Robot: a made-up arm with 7 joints. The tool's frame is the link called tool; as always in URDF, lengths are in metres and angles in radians. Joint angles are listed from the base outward.
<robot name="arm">
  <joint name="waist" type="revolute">
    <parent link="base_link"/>
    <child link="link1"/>
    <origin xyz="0 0.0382 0"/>
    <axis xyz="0 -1 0"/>
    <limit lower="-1.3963" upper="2"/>
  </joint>
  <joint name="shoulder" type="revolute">
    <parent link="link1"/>
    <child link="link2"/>
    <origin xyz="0 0.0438 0"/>
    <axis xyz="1 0 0"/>
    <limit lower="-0.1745" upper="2"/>
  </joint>
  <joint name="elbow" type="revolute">
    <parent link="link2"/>
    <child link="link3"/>
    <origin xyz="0 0 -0.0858"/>
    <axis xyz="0 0 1"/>
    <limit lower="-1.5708" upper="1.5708"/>
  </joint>
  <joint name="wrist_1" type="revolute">
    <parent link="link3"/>
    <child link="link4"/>
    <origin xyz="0 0 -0.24"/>
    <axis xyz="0 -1 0"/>
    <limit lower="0" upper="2.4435"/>
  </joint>
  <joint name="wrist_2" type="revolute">
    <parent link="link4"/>
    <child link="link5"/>
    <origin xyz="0 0 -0.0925"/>
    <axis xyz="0 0 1"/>
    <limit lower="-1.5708" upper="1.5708"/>
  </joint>
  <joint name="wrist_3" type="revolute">
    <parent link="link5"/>
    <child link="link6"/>
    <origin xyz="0 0 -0.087"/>
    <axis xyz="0 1 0"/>
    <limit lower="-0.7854" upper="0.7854"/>
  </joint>
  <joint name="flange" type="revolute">
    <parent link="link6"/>
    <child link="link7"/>
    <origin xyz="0 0 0"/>
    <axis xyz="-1 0 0"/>
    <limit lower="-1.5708" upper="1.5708"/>
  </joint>
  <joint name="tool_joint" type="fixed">
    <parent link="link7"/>
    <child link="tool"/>
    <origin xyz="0 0 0"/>
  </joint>
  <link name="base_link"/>
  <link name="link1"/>
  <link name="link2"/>
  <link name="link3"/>
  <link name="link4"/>
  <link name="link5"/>
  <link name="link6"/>
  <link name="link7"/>
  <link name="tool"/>
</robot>
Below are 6 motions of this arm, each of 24 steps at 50 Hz.
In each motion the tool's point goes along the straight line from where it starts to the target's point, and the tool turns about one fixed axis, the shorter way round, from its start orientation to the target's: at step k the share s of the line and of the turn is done. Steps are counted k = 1, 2, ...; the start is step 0. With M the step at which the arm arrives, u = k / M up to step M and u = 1 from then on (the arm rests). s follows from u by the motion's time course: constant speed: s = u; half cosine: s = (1 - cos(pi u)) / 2; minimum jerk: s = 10 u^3 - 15 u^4 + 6 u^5.
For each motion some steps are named. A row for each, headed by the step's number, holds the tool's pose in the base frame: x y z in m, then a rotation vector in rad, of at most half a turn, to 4 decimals.
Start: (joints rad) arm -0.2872 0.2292 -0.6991 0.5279 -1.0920 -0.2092 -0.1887
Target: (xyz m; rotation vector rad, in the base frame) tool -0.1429 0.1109 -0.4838 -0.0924 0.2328 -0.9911
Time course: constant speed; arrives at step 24
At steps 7, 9, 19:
7: -0.0913 0.1277 -0.4821 -0.0595 -0.2760 -1.5565
9: -0.0974 0.1257 -0.4823 -0.0639 -0.2129 -1.4927
19: -0.1277 0.1158 -0.4833 -0.0839 0.0896 -1.1626

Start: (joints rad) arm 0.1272 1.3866 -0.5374 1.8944 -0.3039 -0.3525 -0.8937
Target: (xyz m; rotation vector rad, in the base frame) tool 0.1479 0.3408 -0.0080 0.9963 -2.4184 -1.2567
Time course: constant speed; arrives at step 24
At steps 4, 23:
4: 0.1598 0.3320 -0.0974 0.8961 -2.2907 -1.1456
23: 0.1485 0.3404 -0.0125 0.9912 -2.4121 -1.2511

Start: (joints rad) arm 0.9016 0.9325 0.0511 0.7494 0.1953 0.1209 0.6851
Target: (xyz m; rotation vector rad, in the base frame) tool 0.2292 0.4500 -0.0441 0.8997 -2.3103 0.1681
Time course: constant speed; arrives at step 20
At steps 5, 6, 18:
5: 0.2714 0.4522 -0.0636 0.4469 -1.7060 -0.1273
6: 0.2686 0.4520 -0.0623 0.4756 -1.7481 -0.1100
18: 0.2348 0.4503 -0.0467 0.8363 -2.2334 0.1239

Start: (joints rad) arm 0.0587 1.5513 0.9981 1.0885 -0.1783 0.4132 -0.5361
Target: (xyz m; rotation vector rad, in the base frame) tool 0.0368 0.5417 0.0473 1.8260 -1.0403 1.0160
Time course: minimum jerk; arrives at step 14
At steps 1, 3, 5, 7, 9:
1: 0.0785 0.4937 0.1302 2.3015 -1.1674 0.6628
3: 0.0757 0.4969 0.1247 2.2711 -1.1601 0.6894
5: 0.0683 0.5054 0.1100 2.1888 -1.1400 0.7582
7: 0.0577 0.5176 0.0889 2.0688 -1.1088 0.8512
9: 0.0471 0.5298 0.0678 1.9466 -1.0752 0.9378

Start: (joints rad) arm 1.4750 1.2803 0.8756 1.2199 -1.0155 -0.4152 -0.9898
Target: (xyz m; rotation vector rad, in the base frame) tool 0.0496 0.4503 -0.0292 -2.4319 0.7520 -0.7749
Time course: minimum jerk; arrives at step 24
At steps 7, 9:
7: 0.0053 0.4842 0.0877 -2.0526 0.7319 -1.0017
9: 0.0117 0.4793 0.0708 -2.1086 0.7360 -0.9721

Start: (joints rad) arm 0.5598 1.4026 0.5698 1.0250 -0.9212 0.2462 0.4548
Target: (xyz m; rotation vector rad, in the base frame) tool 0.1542 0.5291 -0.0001 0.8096 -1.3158 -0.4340
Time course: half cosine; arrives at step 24
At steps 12, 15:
12: 0.1288 0.5190 0.0391 1.3231 -0.9689 -0.2972
15: 0.1385 0.5229 0.0241 1.1331 -1.1104 -0.3524

